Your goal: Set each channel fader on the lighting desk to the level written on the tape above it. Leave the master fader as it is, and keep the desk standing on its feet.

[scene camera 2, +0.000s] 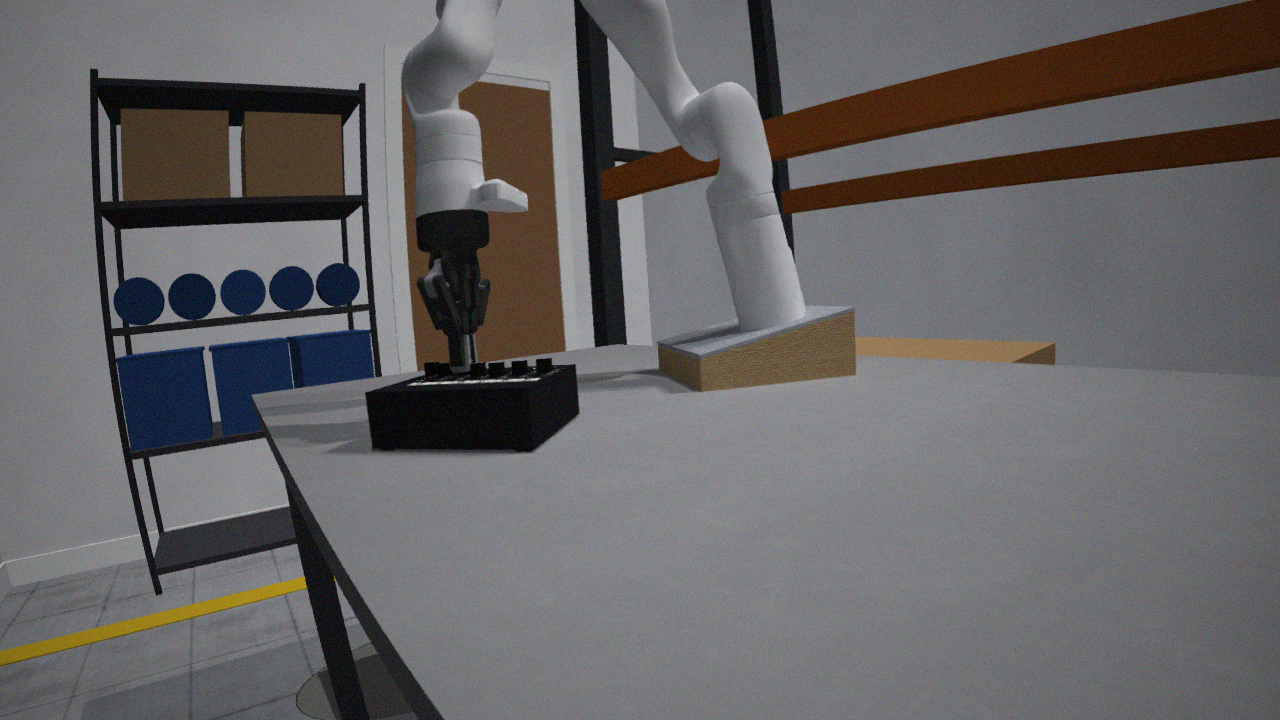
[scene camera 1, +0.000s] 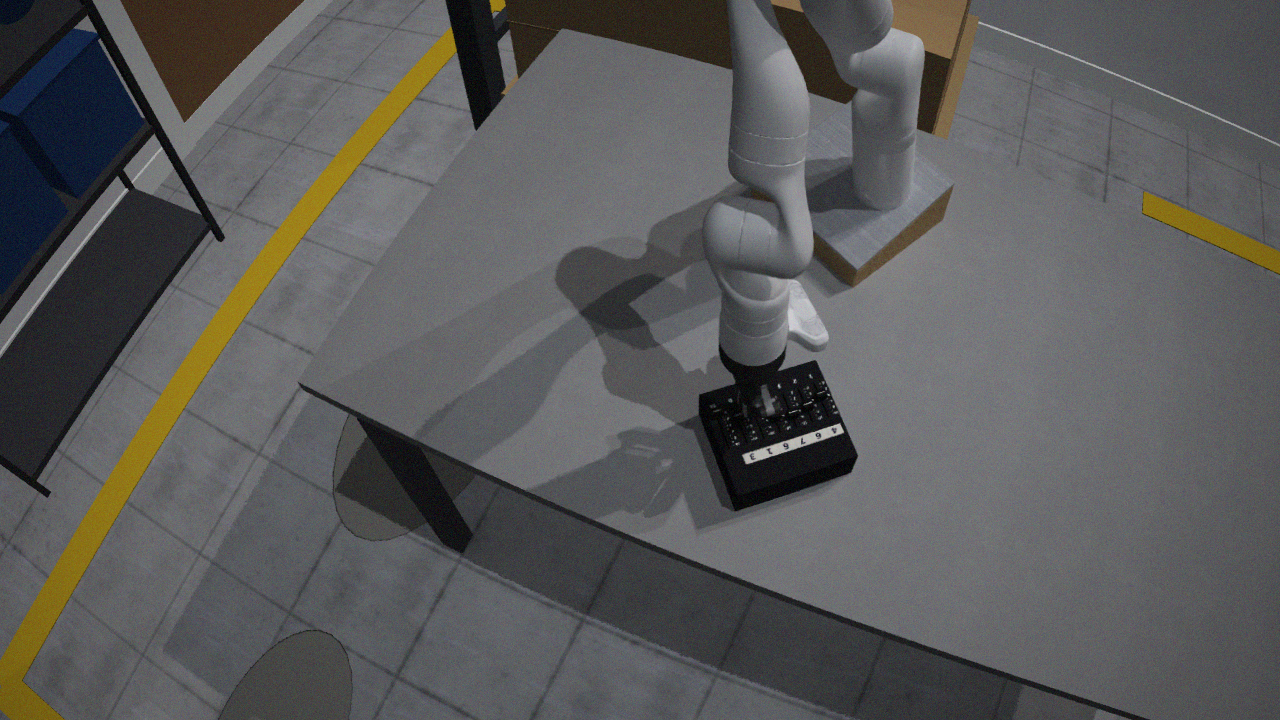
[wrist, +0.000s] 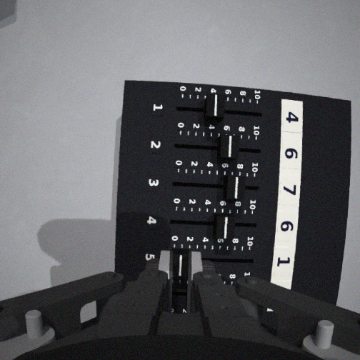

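Where they show: gripper, fingertip midpoint: (scene camera 2: 464, 371) (scene camera 1: 748, 408); arm's base, origin of the base link: (scene camera 2: 772, 322) (scene camera 1: 882, 185).
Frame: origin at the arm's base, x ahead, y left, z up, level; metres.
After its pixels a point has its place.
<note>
The black lighting desk (scene camera 1: 787, 483) {x 0.491, y -0.041, z -0.031 m} (scene camera 2: 452, 420) {x 0.478, y -0.023, z -0.045 m} (wrist: 325, 200) stands level on the table. Its white tape (scene camera 1: 793, 444) {x 0.444, y -0.046, z -0.018 m} (wrist: 289, 170) reads 4, 6, 7, 6, 1, 3 for channels 1 to 6. In the wrist view, fader 1 (wrist: 212, 106) is near 4, fader 2 (wrist: 227, 147) near 6, fader 3 (wrist: 233, 187) near 7 and fader 4 (wrist: 223, 227) near 6. My gripper (scene camera 1: 755, 404) {x 0.411, y -0.112, z -0.016 m} (scene camera 2: 460, 360) {x 0.411, y -0.112, z -0.016 m} (wrist: 179, 266) points down, shut on the fader 5 cap (wrist: 180, 267), which is near 1. My fingers hide most of fader 6 and the master.
The grey table (scene camera 1: 1029, 429) {x 0.308, y 0.284, z -0.073 m} (scene camera 2: 805, 537) {x 0.467, y 0.299, z -0.073 m} carries the arm's wedge-shaped base block (scene camera 1: 854, 259) {x 0.135, y -0.021, z -0.025 m} (scene camera 2: 778, 358) {x 0.065, y 0.045, z -0.041 m} behind the desk. A black shelf rack (scene camera 2: 96, 214) stands beyond the table. The table's near edge runs in front of the desk.
</note>
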